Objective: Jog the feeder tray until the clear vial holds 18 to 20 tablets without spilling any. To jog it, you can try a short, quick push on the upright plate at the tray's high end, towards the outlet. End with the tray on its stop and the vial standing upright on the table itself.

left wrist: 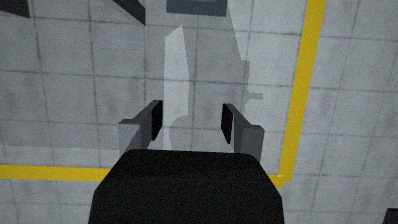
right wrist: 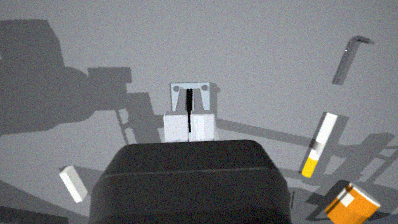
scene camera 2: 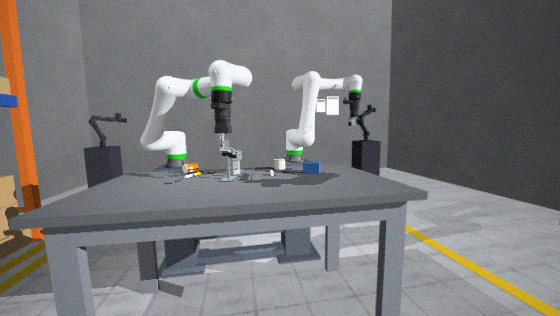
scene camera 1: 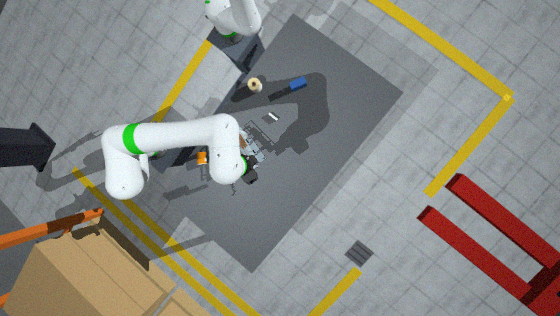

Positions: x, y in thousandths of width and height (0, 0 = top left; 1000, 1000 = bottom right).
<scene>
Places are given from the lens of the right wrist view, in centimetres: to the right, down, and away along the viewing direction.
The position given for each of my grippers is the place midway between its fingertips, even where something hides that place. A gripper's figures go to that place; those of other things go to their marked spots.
my right gripper (right wrist: 479, 458): -1, -1, 16
white-and-yellow marker (right wrist: 830, 529): 22, 1, 34
</scene>
